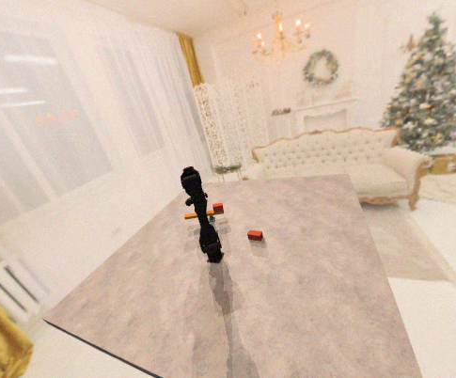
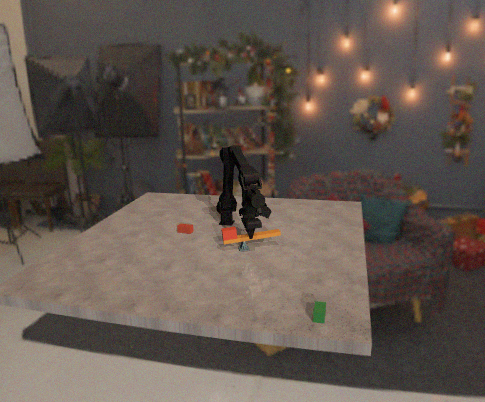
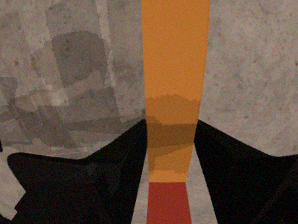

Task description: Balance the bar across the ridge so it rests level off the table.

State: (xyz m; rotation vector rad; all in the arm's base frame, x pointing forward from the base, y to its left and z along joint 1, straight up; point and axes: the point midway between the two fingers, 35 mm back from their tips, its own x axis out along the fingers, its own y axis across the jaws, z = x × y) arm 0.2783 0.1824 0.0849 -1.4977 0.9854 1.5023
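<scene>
Now: the small teal ridge 3 cm to the right of my gripper tip, 3 cm below it and 1 cm ahead of it. Round my gripper tip: green block 46 cm ahead, 32 cm to the left, 3 cm below; red block 34 cm to the right, 13 cm behind, 3 cm below.
</scene>
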